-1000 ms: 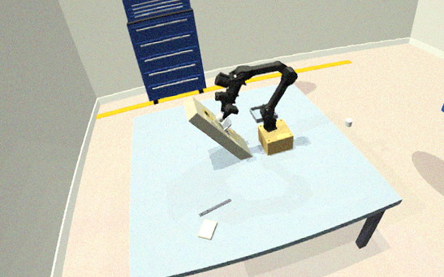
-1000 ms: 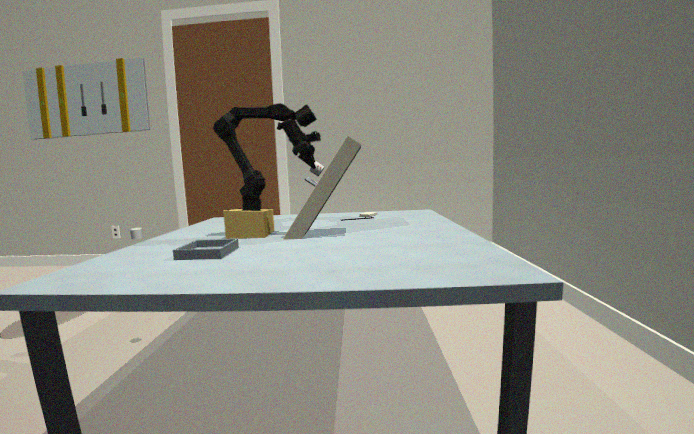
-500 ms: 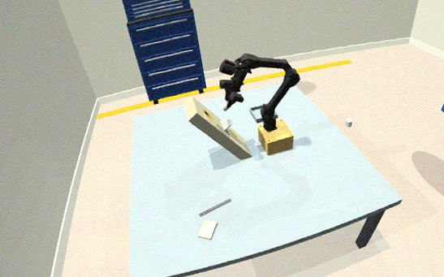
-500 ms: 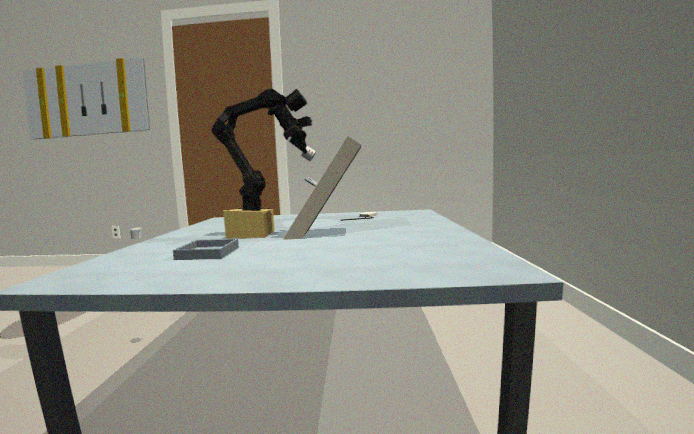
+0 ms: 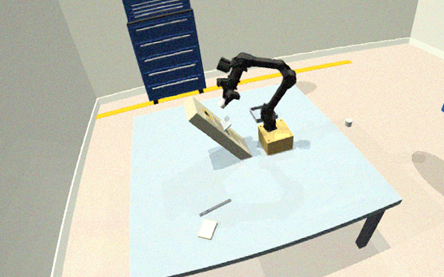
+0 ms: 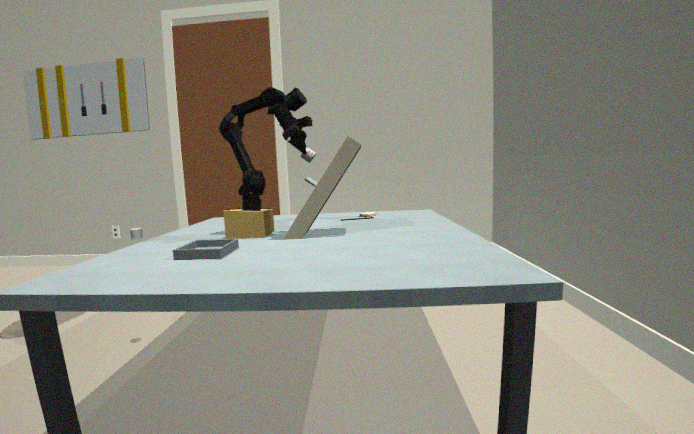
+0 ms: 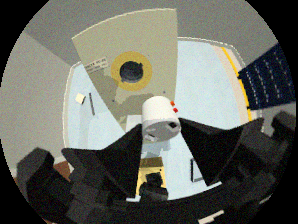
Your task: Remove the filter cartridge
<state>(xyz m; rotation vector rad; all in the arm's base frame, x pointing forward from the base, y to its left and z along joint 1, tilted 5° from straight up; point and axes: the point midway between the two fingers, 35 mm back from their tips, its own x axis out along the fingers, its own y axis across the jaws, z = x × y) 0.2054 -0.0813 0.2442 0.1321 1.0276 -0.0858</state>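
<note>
The dark grey tray is 33 cm behind my gripper tip, 20 cm to the right of it and 30 cm below it. From my gripper tip the other things lie so: white round filter cartridge: right at my gripper tip; white pad: 31 cm ahead, 48 cm to the left, 30 cm below.
</note>
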